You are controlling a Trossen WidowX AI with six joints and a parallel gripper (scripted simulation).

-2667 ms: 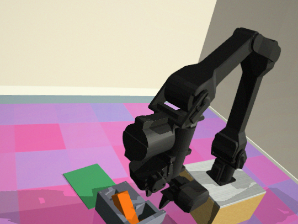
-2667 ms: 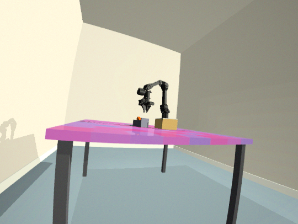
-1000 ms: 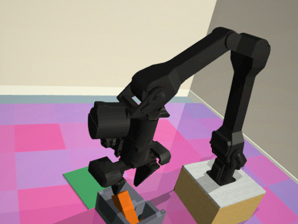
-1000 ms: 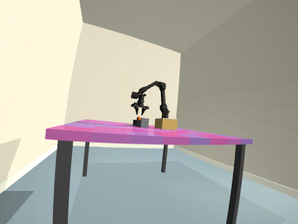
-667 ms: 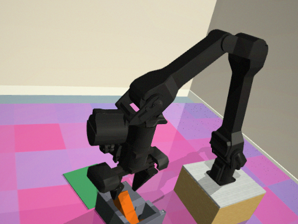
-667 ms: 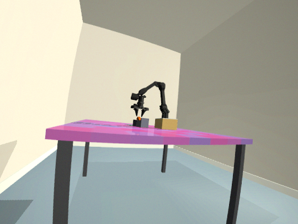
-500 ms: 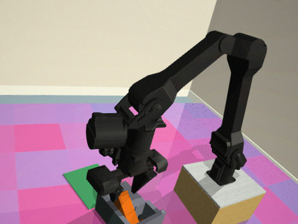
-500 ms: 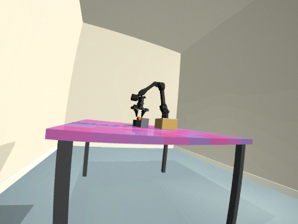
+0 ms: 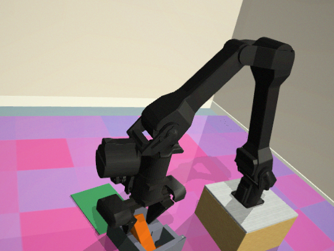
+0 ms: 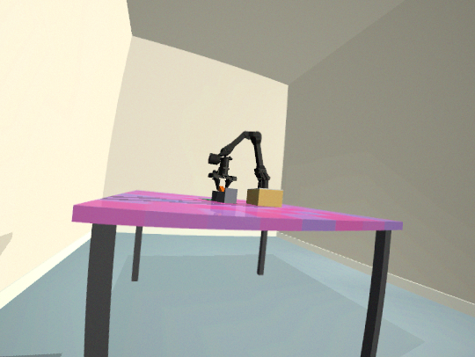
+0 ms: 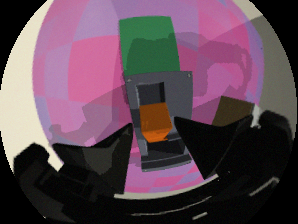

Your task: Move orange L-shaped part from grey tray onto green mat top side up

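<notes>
The green mat is 14 cm to the right of my gripper tip, 8 cm below it and 2 cm ahead of it. Also, from my gripper tip: orange L-shaped part 3 cm to the left, 3 cm below, 2 cm behind.
</notes>
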